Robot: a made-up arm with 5 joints. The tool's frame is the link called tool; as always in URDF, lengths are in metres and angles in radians. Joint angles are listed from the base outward. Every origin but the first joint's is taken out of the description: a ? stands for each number. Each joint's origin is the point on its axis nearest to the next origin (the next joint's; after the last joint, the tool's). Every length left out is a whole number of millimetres.
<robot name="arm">
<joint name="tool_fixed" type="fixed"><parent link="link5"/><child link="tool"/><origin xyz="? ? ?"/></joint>
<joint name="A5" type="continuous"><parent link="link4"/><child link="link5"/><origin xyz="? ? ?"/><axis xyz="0 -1 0"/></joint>
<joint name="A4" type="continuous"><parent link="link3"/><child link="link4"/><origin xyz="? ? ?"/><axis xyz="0 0 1"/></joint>
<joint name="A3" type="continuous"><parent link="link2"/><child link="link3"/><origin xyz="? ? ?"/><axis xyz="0 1 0"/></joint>
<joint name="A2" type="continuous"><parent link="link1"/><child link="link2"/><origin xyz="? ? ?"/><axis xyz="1 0 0"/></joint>
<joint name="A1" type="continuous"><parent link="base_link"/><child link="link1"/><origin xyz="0.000 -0.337 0.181"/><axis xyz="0 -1 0"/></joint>
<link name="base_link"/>
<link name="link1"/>
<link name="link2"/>
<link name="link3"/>
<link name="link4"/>
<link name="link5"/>
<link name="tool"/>
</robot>
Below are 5 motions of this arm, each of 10 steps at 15 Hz.
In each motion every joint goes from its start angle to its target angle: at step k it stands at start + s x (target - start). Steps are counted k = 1, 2, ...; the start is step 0. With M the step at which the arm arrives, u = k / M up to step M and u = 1 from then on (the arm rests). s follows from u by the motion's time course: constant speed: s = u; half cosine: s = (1 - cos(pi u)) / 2; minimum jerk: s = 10 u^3 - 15 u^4 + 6 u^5.
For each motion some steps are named. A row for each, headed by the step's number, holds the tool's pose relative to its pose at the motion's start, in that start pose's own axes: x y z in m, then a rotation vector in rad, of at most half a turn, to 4 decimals.
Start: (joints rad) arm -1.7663 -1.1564 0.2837 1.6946 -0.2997
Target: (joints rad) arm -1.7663 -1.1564 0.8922 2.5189 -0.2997
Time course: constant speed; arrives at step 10
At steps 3, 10:
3: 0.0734 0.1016 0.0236 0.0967 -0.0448 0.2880
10: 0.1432 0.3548 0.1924 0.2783 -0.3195 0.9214

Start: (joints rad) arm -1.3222 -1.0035 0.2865 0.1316 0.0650
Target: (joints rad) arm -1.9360 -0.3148 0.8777 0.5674 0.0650
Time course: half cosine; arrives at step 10
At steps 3, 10:
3: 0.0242 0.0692 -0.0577 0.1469 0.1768 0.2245
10: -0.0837 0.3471 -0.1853 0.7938 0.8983 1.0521

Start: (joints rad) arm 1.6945 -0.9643 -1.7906 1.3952 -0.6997
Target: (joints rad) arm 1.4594 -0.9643 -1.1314 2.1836 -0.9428
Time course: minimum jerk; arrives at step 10
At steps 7, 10:
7: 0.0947 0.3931 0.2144 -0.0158 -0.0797 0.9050
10: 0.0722 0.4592 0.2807 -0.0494 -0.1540 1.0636

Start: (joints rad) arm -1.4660 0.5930 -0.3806 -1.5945 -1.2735
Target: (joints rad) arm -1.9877 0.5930 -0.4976 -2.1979 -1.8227
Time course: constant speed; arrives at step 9
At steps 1, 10:
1: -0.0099 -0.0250 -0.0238 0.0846 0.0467 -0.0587
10: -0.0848 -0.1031 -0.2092 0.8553 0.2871 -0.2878

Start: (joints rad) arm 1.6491 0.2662 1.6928 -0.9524 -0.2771
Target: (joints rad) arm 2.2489 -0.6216 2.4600 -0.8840 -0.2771
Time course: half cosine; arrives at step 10
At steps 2, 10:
2: -0.0643 -0.0150 -0.0178 0.0086 0.0108 -0.0799
10: -0.5675 0.1370 -0.2886 0.3798 0.4656 -0.5381

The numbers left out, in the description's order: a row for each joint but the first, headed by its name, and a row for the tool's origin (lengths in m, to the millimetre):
tool: 0.088 0.000 -0.008
A5: 0.071 -0.306 0.000
A4: -0.207 0.000 -0.269
A3: 0.000 -0.056 0.099
A2: 0.351 0.000 -0.044

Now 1 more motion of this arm.
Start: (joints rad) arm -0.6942 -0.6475 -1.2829 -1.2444 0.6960
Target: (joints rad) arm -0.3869 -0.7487 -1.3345 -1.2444 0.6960
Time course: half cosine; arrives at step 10
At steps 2, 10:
2: 0.0099 0.0106 -0.0127 0.0184 -0.0278 -0.0098
10: 0.1305 0.1094 -0.1079 0.1845 -0.2976 -0.0944

